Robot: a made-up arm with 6 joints. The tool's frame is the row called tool.
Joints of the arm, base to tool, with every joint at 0 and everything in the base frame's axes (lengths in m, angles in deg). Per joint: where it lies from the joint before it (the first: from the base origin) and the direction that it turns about. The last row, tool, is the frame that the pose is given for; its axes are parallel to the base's.
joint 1: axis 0 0 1 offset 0.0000 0.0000 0.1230
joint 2: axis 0 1 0 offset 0.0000 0.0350 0.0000
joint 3: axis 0 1 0 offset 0.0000 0.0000 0.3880
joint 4: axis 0 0 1 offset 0.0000 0.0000 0.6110
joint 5: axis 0 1 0 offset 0.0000 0.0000 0.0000
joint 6: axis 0 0 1 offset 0.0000 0.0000 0.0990
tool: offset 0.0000 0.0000 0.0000
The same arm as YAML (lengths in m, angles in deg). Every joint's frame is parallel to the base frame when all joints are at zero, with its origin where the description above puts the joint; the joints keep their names.
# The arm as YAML. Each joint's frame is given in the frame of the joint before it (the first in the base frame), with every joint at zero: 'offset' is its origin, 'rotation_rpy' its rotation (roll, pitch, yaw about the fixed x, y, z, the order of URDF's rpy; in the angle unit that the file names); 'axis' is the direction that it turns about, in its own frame. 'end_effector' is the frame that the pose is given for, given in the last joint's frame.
length_unit: m
angle_unit: deg
chain:
  - id: joint 1
    offset: [0.0, 0.0, 0.123]
    rotation_rpy: [0.0, 0.0, 0.0]
    axis: [0.0, 0.0, 1.0]
  - id: joint 2
    offset: [0.0, 0.035, 0.0]
    rotation_rpy: [0.0, 0.0, 0.0]
    axis: [0.0, 1.0, 0.0]
  - id: joint 3
    offset: [0.0, 0.0, 0.388]
    rotation_rpy: [0.0, 0.0, 0.0]
    axis: [0.0, 1.0, 0.0]
  - id: joint 4
    offset: [0.0, 0.0, 0.611]
    rotation_rpy: [0.0, 0.0, 0.0]
    axis: [0.0, 0.0, 1.0]
  - id: joint 5
    offset: [0.0, 0.0, 0.0]
    rotation_rpy: [0.0, 0.0, 0.0]
    axis: [0.0, 1.0, 0.0]
  - id: joint 6
    offset: [0.0, 0.0, 0.099]
    rotation_rpy: [0.0, 0.0, 0.0]
    axis: [0.0, 0.0, 1.0]
end_effector:
  offset: [0.0, 0.0, 0.0]
  rotation_rpy: [0.0, 0.0, 0.0]

